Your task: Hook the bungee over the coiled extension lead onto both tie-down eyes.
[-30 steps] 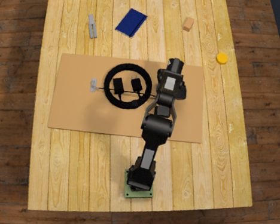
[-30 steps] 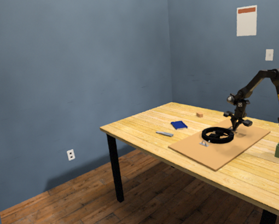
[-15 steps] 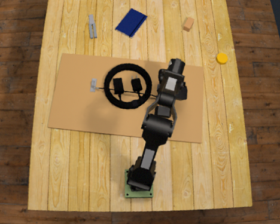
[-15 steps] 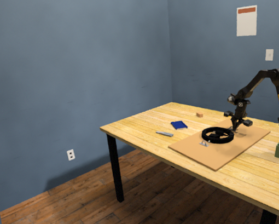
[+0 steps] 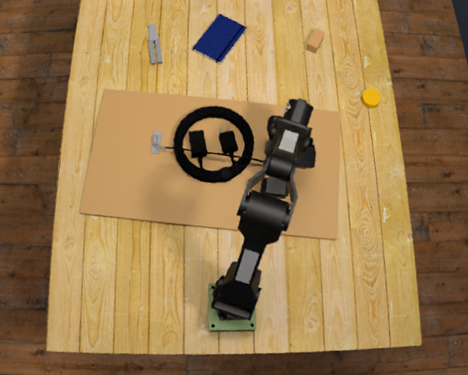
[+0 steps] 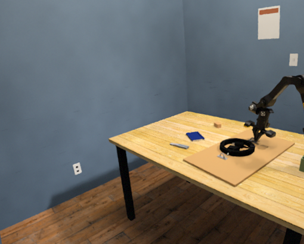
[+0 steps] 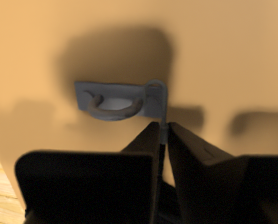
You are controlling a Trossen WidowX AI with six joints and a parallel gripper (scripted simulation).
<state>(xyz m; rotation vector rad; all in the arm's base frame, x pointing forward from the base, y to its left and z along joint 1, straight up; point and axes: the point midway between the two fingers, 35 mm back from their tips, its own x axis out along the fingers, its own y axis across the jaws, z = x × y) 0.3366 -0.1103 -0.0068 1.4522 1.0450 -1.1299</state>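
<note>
My gripper is now 30 mm short of the board, 140 mm to the right of it and 50 mm above it. The rest, counted from my hand: black coiled extension lead (60 mm ahead, 140 mm to the left, 30 mm below); tan block (370 mm ahead, 150 mm to the right, 40 mm below); yellow disc (190 mm ahead, 280 mm to the right, 50 mm below).
</note>
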